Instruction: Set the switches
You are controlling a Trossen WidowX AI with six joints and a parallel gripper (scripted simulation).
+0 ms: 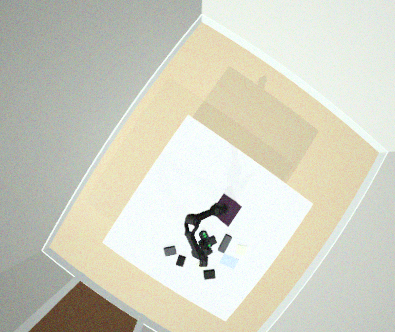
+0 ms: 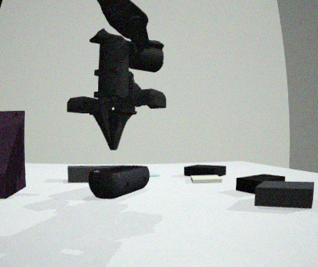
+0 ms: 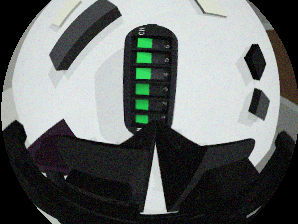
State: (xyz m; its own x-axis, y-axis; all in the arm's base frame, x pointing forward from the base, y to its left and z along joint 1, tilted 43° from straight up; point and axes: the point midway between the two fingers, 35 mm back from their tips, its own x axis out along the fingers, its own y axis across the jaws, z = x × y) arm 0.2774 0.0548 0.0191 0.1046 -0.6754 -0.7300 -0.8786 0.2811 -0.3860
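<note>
The grey block lies 6 cm behind my gripper tip, 18 cm to the left of it and 7 cm below it. The rest, counted from my gripper tip: black block (29 cm ahead, 7 cm below); then cream plate (21 cm ahead, 16 cm to the left, 8 cm below); then light blue piece (5 cm ahead, 32 cm to the left, 8 cm below).
</note>
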